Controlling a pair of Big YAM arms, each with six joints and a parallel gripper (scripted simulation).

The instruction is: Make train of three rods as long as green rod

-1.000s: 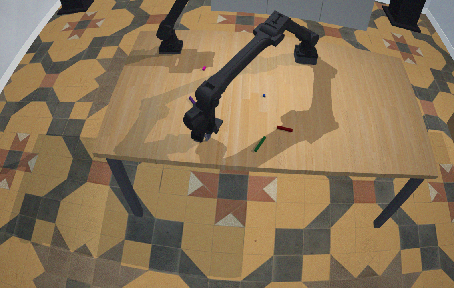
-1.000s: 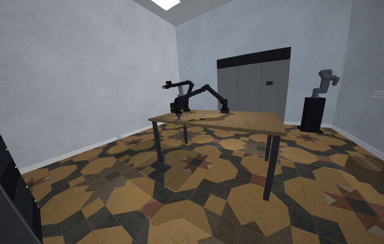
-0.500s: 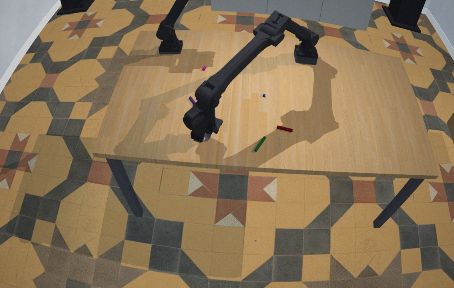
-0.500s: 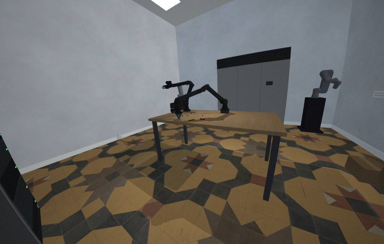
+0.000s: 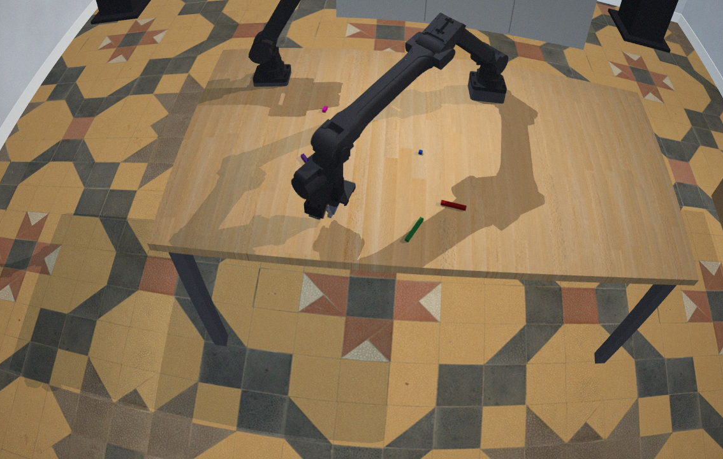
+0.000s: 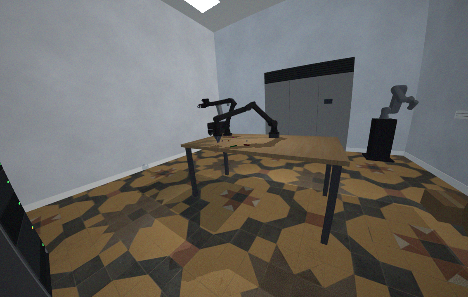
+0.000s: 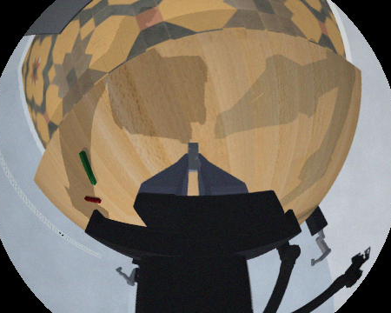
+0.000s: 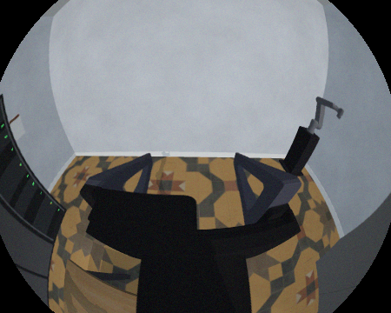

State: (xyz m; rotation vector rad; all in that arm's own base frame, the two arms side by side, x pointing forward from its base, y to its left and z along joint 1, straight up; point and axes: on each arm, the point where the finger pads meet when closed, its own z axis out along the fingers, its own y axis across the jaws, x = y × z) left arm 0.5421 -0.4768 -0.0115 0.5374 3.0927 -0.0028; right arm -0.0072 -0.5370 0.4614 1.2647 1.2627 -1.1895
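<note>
Now: left hand 25 cm past the blue rod, 22 cm to the right of it and 3 cm above it. Also, from my left hand: green rod (21 cm to the left, 3 cm below, 2 cm ahead); purple rod (19 cm behind, 9 cm to the right, 3 cm below); grey rod (right at my left hand).
</note>
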